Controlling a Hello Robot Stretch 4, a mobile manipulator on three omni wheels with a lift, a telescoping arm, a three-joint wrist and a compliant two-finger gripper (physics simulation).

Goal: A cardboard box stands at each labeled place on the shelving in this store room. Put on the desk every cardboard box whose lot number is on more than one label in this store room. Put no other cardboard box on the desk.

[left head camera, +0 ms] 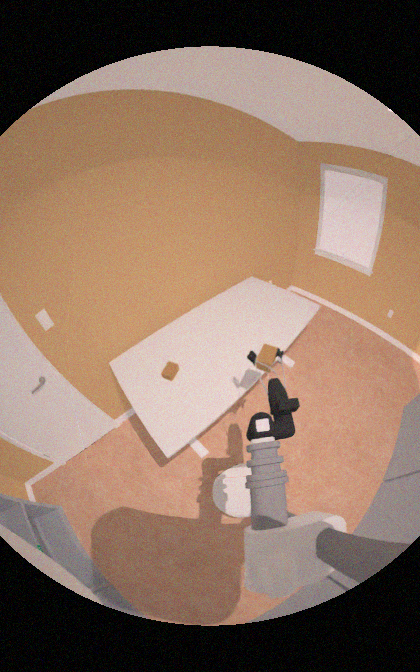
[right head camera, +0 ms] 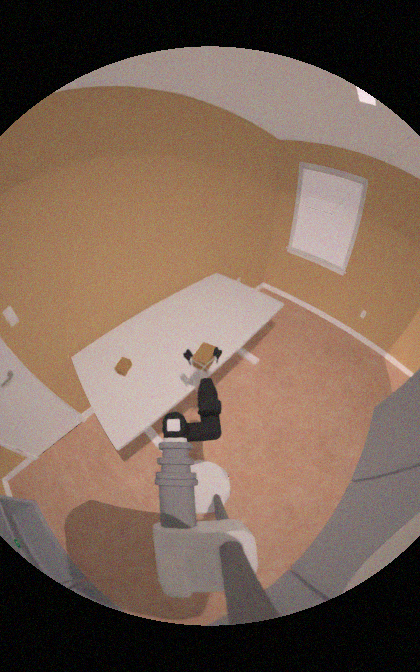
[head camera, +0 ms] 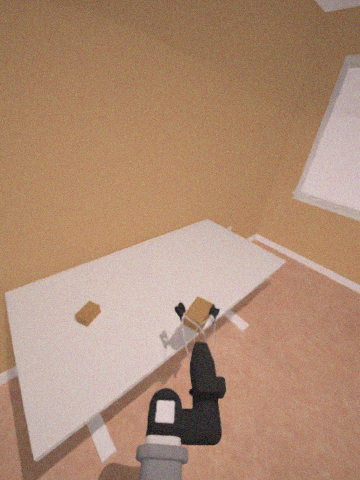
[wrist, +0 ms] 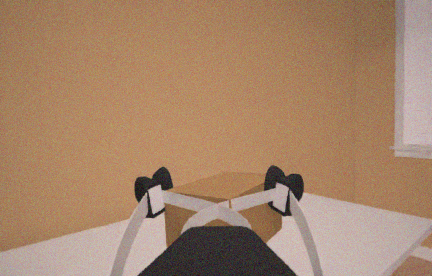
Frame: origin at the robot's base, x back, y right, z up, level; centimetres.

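Where they show: gripper, between the fingertips: [head camera: 196,304] [wrist: 218,182].
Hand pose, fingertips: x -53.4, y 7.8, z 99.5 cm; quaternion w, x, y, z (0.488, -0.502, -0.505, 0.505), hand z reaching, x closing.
Note:
After its pixels a point has its place.
My gripper [head camera: 197,311] {x -53.4, y 7.8, z 99.5 cm} [left head camera: 265,355] [right head camera: 203,355] [wrist: 218,182] {x -53.4, y 7.8, z 99.5 cm} is shut on a cardboard box [head camera: 199,310] {x -50.6, y 8.6, z 100.0 cm} [left head camera: 268,356] [right head camera: 205,354] [wrist: 250,184] {x -49.9, y 10.5, z 100.1 cm}. It holds the box above the front part of the white desk [head camera: 150,270] {x -101.2, y -14.9, z 69.2 cm} [left head camera: 210,330] [right head camera: 165,325] [wrist: 345,220] {x -122.1, y 48.1, z 69.2 cm}; a shadow of the gripper and box falls near the desk's front edge. Whether the box touches the desk top is hard to tell, but it looks raised. Another cardboard box [head camera: 88,313] {x -64.6, y -37.1, z 74.2 cm} [left head camera: 170,370] [right head camera: 123,366] sits on the left part of the desk. No lot number is readable on either box.
Grey shelving [left head camera: 65,540] [right head camera: 30,530] shows at the lower left, and a large grey surface [left head camera: 395,480] [right head camera: 350,495] at the lower right. A door [left head camera: 30,385] [right head camera: 30,395] is left of the desk. Tan walls stand behind it, with a window [head camera: 337,145] {x -229.1, y 152.7, z 136.5 cm} [left head camera: 351,217] [right head camera: 327,217] [wrist: 419,75] {x -234.3, y 148.0, z 133.1 cm} at the right.

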